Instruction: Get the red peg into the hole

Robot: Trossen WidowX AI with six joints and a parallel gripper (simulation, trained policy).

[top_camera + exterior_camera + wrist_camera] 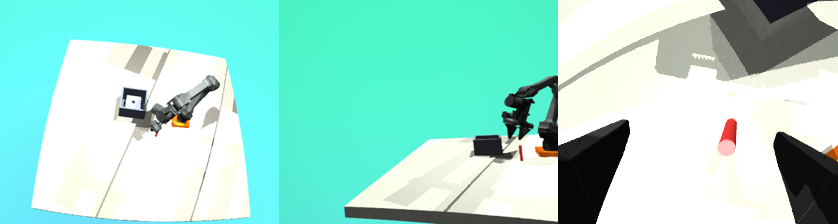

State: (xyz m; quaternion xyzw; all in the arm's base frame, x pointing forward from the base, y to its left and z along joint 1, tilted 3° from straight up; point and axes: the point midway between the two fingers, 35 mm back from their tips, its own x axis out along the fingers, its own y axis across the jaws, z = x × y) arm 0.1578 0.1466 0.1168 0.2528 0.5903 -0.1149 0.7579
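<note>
Now: gripper tip 2 cm past the red peg and 7 cm above it. Round my gripper tip: pale plate (16 cm ahead, 16 cm to the right, 7 cm below); then grey box (16 cm ahead, 16 cm to the right, 9 cm below).
</note>
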